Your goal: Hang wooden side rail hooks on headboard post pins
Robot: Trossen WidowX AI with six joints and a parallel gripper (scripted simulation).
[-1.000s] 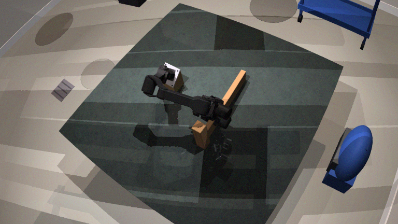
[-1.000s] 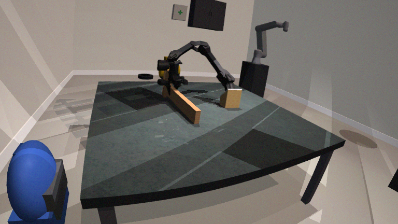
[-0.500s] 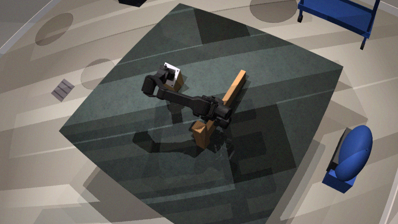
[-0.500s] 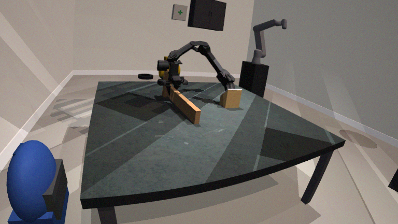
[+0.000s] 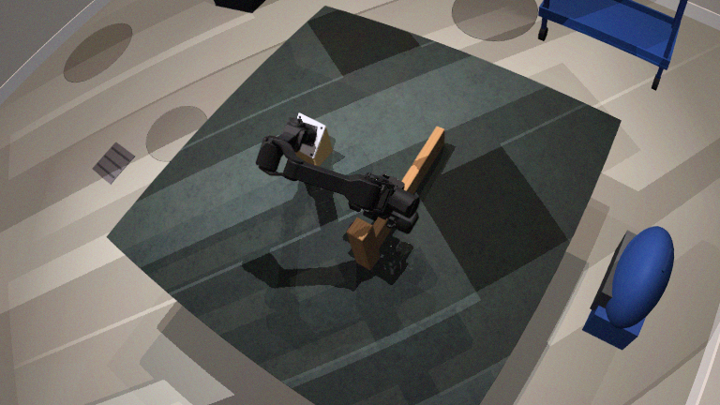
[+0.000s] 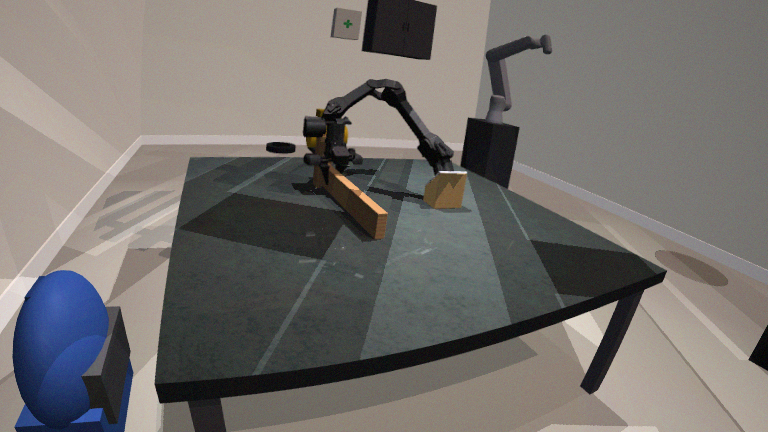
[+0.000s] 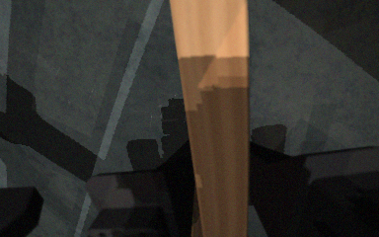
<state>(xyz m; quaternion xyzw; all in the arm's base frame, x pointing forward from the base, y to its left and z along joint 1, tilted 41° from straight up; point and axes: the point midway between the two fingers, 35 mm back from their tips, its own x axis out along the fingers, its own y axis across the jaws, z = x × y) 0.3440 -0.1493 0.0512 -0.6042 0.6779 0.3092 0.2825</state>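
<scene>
The headboard post lies 10 cm to the right of my gripper tip and 5 cm above it.
</scene>
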